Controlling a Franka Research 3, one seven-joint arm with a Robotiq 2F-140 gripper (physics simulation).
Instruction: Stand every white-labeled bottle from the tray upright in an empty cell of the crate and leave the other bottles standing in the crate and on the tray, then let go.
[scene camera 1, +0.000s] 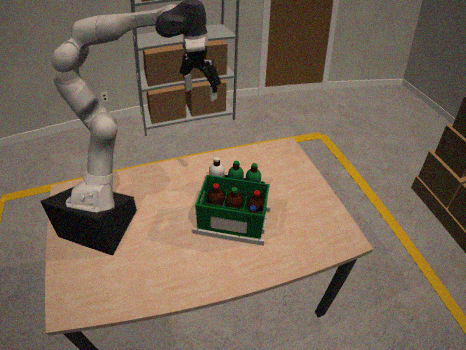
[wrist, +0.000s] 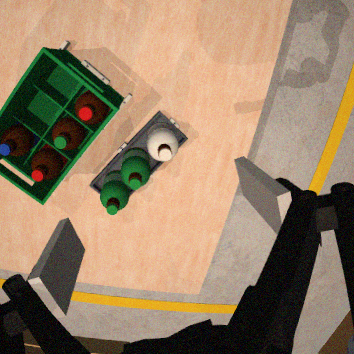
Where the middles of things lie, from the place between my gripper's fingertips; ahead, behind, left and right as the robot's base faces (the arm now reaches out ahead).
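The white-labeled bottle (wrist: 162, 144) is there for me to see, 46 cm below my hand, 7 cm to the left of it and 7 cm ahead of it.
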